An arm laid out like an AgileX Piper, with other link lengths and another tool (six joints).
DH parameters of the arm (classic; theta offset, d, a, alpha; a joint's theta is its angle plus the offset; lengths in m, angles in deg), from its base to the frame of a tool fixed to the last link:
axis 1: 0 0.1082 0 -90
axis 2: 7.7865 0 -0.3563 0
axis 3: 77.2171 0 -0.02 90
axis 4: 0 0.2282 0 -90
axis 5: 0 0 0 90
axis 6: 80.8 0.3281 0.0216 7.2
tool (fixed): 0 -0.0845 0 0
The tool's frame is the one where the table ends.
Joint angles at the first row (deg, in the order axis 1, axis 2, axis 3, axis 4, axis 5, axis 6):
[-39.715 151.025 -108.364 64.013 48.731 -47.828]
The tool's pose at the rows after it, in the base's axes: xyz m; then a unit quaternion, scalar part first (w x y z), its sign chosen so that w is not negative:
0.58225 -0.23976 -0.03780 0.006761 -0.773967 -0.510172 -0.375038
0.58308 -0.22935 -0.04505 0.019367 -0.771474 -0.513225 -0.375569
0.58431 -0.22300 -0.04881 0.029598 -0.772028 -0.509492 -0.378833
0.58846 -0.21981 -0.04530 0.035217 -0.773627 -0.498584 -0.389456
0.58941 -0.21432 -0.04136 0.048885 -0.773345 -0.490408 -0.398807
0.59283 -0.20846 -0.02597 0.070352 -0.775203 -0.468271 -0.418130
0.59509 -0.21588 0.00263 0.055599 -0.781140 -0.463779 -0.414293
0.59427 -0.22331 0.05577 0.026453 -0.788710 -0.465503 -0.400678
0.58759 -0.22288 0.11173 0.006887 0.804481 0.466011 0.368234
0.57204 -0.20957 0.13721 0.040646 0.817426 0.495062 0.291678
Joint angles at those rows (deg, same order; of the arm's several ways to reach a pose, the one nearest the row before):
[-39.181 151.677 -108.364 64.012 48.985 -47.777]
[-38.497 152.460 -108.364 64.120 49.554 -47.689]
[-38.093 152.996 -108.366 64.620 49.986 -47.211]
[-37.842 153.084 -108.364 66.207 50.324 -46.716]
[-37.729 153.084 -108.363 67.003 51.642 -45.667]
[-37.668 152.339 -108.366 68.630 53.819 -42.776]
[-37.718 148.981 -108.363 66.528 53.203 -39.193]
[-37.471 142.489 -108.364 61.167 52.455 -32.591]
[-36.074 134.771 -108.365 51.718 51.445 -22.092]
[-32.555 128.708 -108.364 36.058 51.629 -11.080]

